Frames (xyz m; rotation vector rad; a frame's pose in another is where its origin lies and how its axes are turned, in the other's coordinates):
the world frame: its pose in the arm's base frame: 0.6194 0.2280 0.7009 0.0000 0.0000 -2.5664
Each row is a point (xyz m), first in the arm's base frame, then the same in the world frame.
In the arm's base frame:
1: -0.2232 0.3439 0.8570
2: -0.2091 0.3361 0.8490
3: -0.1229 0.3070 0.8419
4: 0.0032 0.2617 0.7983
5: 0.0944 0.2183 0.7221
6: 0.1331 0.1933 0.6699
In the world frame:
1: 0.6440 -0.5556 0.1561
2: 0.6364 -0.5414 0.1481
3: 0.5799 -0.4701 0.1410
4: 0.4987 -0.3635 0.0974
5: 0.4458 -0.2775 0.0212
6: 0.4269 -0.2354 -0.0310

